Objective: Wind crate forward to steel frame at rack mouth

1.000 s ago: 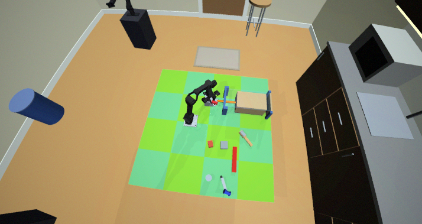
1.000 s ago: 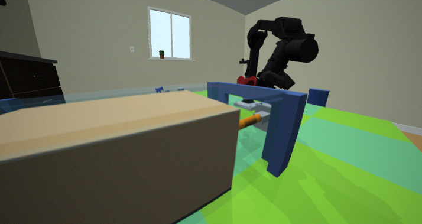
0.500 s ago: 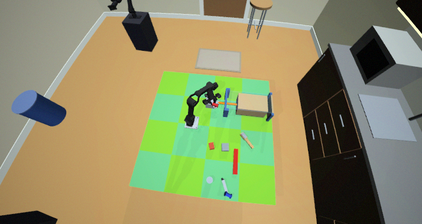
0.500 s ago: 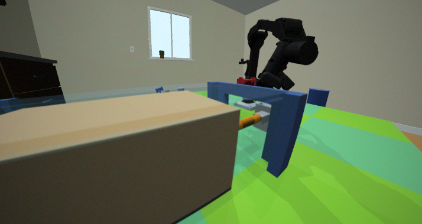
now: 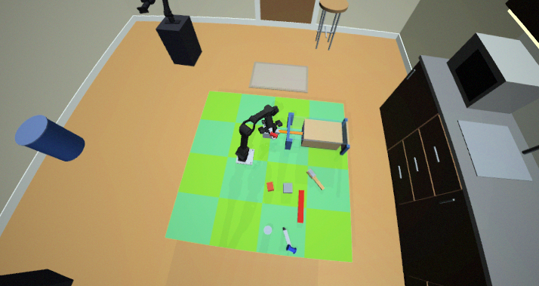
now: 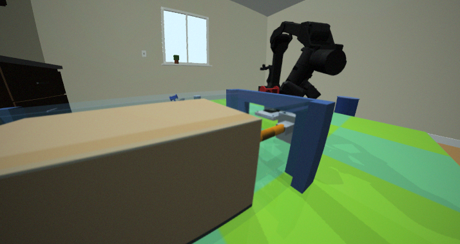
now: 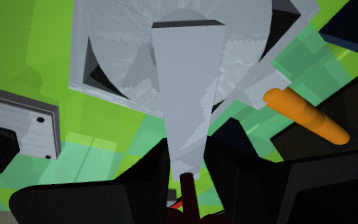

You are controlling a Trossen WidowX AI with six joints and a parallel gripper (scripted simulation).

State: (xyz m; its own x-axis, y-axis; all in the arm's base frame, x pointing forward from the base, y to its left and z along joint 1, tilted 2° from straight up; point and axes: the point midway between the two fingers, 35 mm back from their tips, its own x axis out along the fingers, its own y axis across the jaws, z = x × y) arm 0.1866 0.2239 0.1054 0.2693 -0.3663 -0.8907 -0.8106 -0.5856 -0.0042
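My gripper tip is now 50 mm below the red knob, 30 mm to the left of it and 20 mm short of it. The rest, counted from my gripper tip: blue steel frame (120 mm ahead, 70 mm to the left, 10 mm above); then grey winch (60 mm below, 50 mm behind, 40 mm to the left); then red-knobbed crank handle (20 mm above).
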